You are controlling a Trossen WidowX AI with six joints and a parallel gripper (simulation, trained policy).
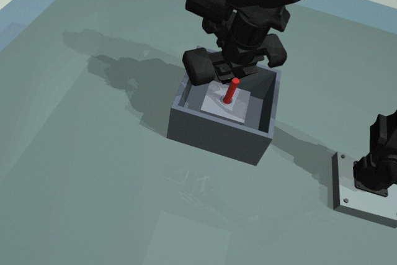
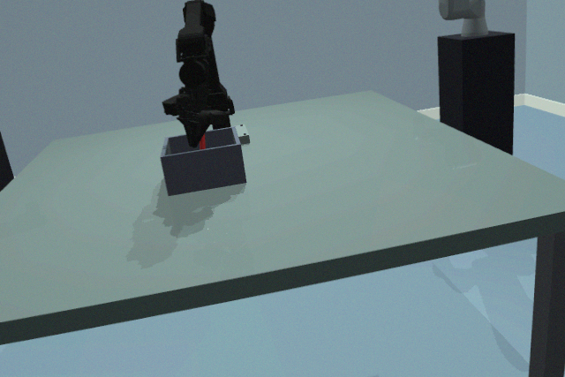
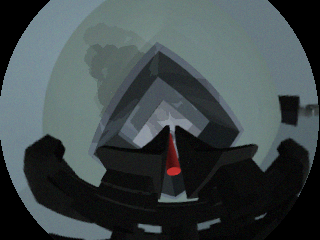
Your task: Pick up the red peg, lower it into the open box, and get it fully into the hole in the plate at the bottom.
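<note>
Now: gripper tip 2 cm past the red peg, 2 cm to the right of it and 2 cm above it. Also, from my gripper tip: dark grey box 2 cm behind, 2 cm to the left, 6 cm below.
</note>
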